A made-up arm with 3 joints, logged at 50 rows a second.
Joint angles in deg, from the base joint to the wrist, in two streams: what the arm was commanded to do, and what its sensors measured. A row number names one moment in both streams.
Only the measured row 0 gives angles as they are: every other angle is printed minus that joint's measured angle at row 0.
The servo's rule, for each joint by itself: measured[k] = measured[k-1] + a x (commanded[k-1-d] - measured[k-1]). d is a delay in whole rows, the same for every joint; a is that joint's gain. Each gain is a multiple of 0.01, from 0.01 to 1. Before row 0 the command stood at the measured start. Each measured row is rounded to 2 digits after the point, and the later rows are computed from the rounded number. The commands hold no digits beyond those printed.
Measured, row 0:
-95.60 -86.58 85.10
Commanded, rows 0 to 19:
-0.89 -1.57 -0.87
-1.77 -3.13 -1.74
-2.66 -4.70 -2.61
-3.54 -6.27 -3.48
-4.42 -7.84 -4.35
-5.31 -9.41 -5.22
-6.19 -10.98 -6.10
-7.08 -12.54 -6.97
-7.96 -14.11 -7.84
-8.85 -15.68 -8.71
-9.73 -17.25 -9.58
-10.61 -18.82 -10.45
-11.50 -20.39 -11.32
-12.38 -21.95 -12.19
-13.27 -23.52 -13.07
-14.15 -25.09 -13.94
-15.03 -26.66 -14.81
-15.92 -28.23 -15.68
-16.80 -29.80 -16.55
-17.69 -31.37 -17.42
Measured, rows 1 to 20:
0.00 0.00 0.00
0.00 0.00 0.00
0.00 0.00 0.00
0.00 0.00 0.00
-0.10 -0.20 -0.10
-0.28 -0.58 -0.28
-0.54 -1.12 -0.54
-0.87 -1.79 -0.86
-1.26 -2.58 -1.24
-1.71 -3.47 -1.68
-2.20 -4.45 -2.17
-2.74 -5.50 -2.70
-3.31 -6.62 -3.27
-3.92 -7.80 -3.87
-4.56 -9.03 -4.50
-5.23 -10.30 -5.15
-5.92 -11.61 -5.83
-6.63 -12.95 -6.53
-7.36 -14.32 -7.25
-8.11 -15.72 -7.99
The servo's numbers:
d 4
a 0.11 0.13 0.11

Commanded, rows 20 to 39:
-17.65 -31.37 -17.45
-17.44 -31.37 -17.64
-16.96 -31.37 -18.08
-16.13 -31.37 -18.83
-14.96 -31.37 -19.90
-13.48 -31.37 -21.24
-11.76 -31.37 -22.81
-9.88 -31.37 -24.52
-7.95 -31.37 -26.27
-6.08 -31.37 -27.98
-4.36 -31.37 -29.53
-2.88 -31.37 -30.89
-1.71 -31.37 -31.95
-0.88 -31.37 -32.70
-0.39 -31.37 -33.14
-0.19 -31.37 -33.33
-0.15 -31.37 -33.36
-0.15 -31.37 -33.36
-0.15 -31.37 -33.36
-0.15 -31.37 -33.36
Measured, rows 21 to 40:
-8.87 -17.14 -8.74
-9.65 -18.58 -9.50
-10.44 -20.04 -10.28
-11.24 -21.51 -11.07
-11.95 -22.79 -11.77
-12.55 -23.91 -12.42
-13.04 -24.88 -13.04
-13.38 -25.72 -13.68
-13.55 -26.45 -14.36
-13.54 -27.09 -15.12
-13.34 -27.65 -15.97
-12.96 -28.13 -16.91
-12.41 -28.55 -17.94
-11.71 -28.92 -19.04
-10.90 -29.24 -20.19
-10.02 -29.52 -21.37
-9.11 -29.76 -22.53
-8.20 -29.97 -23.65
-7.34 -30.15 -24.69
-6.55 -30.31 -25.64

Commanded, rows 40 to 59:
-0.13 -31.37 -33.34
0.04 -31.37 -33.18
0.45 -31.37 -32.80
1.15 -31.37 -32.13
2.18 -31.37 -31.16
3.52 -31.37 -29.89
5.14 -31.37 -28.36
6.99 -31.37 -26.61
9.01 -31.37 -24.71
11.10 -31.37 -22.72
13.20 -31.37 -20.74
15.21 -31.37 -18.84
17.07 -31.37 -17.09
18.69 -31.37 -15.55
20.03 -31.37 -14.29
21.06 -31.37 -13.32
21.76 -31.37 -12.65
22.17 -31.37 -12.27
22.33 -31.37 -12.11
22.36 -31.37 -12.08
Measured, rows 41 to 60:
-5.85 -30.45 -26.49
-5.22 -30.57 -27.25
-4.66 -30.67 -27.92
-4.16 -30.76 -28.52
-3.72 -30.84 -29.05
-3.31 -30.91 -29.50
-2.90 -30.97 -29.86
-2.45 -31.02 -30.11
-1.94 -31.07 -30.23
-1.34 -31.11 -30.19
-0.63 -31.14 -29.99
0.21 -31.17 -29.62
1.18 -31.20 -29.08
2.27 -31.22 -28.38
3.47 -31.24 -27.54
4.76 -31.26 -26.58
6.11 -31.27 -25.54
7.49 -31.28 -24.44
8.87 -31.29 -23.32
10.21 -31.30 -22.22

